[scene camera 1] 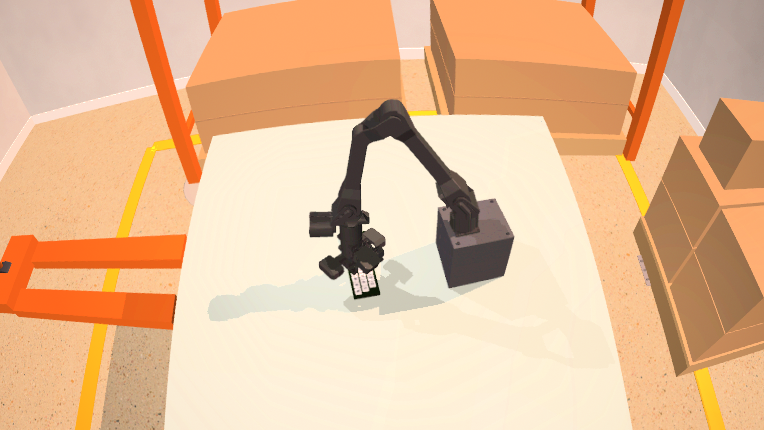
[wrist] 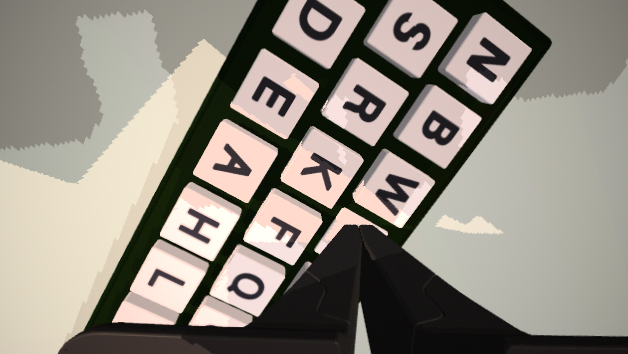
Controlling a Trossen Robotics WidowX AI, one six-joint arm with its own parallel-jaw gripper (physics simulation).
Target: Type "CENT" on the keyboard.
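Seen in the pictures: gripper, between the fingertips: (scene camera 1: 353,274) (wrist: 357,238); arm's base, origin of its link: (scene camera 1: 464,226).
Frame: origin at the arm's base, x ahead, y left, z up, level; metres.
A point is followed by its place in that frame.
The dark green keyboard (scene camera 1: 366,295) {x 0.269, y 0.044, z -0.158 m} (wrist: 537,41) {x 0.299, y 0.042, z -0.157 m} lies on the table with rows of white letter keys. In the wrist view the N key (wrist: 488,59) {x 0.288, y 0.029, z -0.152 m} is at the upper right corner of the keyboard, and the E key (wrist: 275,95) {x 0.247, y -0.006, z -0.152 m} is at the upper left, between D and A. No C or T letter can be read; several keys are partly covered by the fingers. My gripper (wrist: 357,238) {x 0.289, y -0.030, z -0.157 m} is shut and empty. Its tips overlap a key just below the W key (wrist: 395,187) {x 0.287, y -0.010, z -0.152 m}, whose letter is hidden. I cannot tell whether the tips touch it.
The arm's grey base block (scene camera 1: 478,261) {x -0.023, y 0.072, z -0.063 m} stands on the pale table (scene camera 1: 299,373) {x 0.488, y 0.248, z -0.168 m}, right of the keyboard. Large cardboard boxes (scene camera 1: 299,48) (scene camera 1: 534,48) stand behind the table and more boxes (scene camera 1: 689,235) at the right. Orange forks (scene camera 1: 106,251) reach toward the table's left edge.
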